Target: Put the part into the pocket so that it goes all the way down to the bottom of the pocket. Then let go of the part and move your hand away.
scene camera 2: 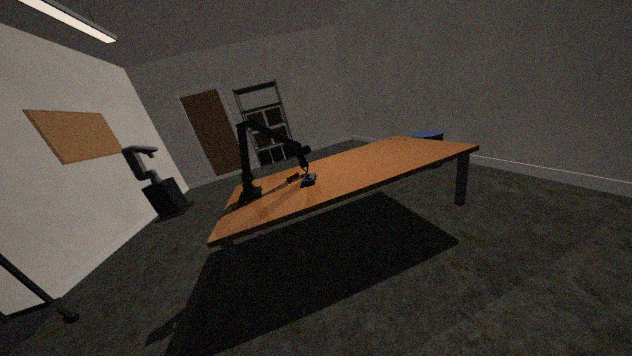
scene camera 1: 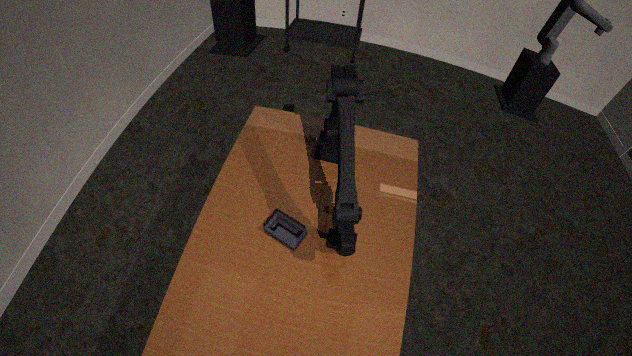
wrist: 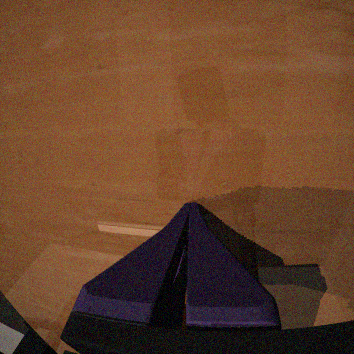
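Seen in the pictures: gripper, fingertip midpoint: (scene camera 2: 307, 172) (wrist: 191, 210); arm's base, link origin: (scene camera 2: 250, 192) (scene camera 1: 334, 146).
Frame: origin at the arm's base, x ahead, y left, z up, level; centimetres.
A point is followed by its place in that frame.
Observation:
The dark blue pocket block (scene camera 1: 285, 229) @[y -9.2, x 44.6, z -2.4 cm] (scene camera 2: 308, 179) @[y -4.4, x 45.6, z -2.8 cm] lies on the wooden table (scene camera 1: 264, 292) @[y -9.3, x 70.9, z -2.8 cm] (scene camera 2: 397, 155) @[y -14.6, x 118.6, z -2.8 cm], its L-shaped pocket empty. The small orange part (scene camera 2: 291, 178) @[y 8.2, x 33.2, z -2.0 cm] lies on the table beside the block, on the arm's base side. In scene camera 1 the arm hides it. My gripper (scene camera 1: 342, 248) @[y 12.7, x 47.9, z -2.7 cm] (scene camera 2: 305, 169) @[y 12.7, x 47.9, z -2.7 cm] (wrist: 191, 210) @[y 12.7, x 47.9, z -2.7 cm] hangs low over the table just right of the block. Its purple fingers are shut tip to tip with nothing between them. In the wrist view a dark grey block (wrist: 291, 288) sits just right of the fingers. I cannot tell whether it is the part.
A pale wooden strip (scene camera 1: 397, 191) (wrist: 130, 230) lies flat near the table's right edge. A second arm on a black pedestal (scene camera 1: 528, 86) (scene camera 2: 160, 194), a shelf rack (scene camera 2: 254, 87) and a blue stool (scene camera 2: 426, 133) stand on the floor.

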